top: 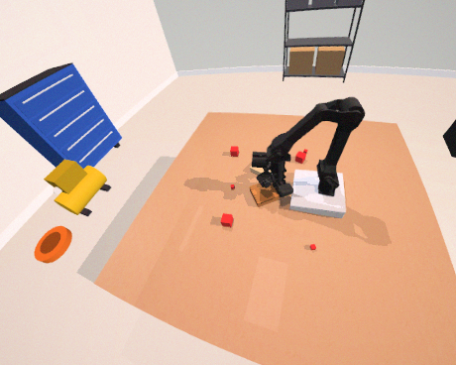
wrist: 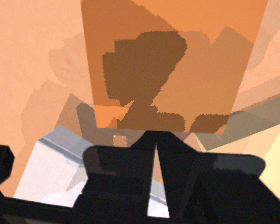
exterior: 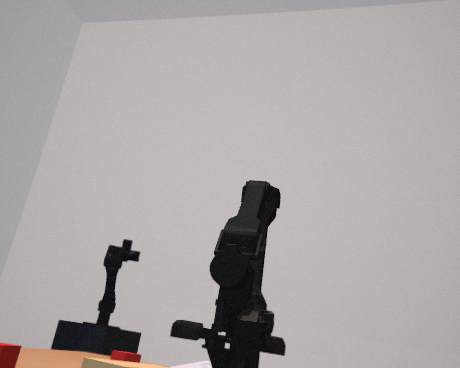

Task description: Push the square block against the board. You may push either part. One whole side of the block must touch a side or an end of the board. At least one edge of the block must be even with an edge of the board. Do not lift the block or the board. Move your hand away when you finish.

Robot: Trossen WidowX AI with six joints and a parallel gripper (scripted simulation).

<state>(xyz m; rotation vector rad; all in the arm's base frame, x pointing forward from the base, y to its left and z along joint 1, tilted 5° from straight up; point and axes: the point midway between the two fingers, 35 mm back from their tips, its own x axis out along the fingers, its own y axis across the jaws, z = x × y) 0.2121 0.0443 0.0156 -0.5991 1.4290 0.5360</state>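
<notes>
Right now my gripper tip is 5 cm short of the square block, 4 cm to the right of it and 1 cm below it. Also, from my gripper tip: board 8 cm ahead, 11 cm to the right, 1 cm above.
</notes>
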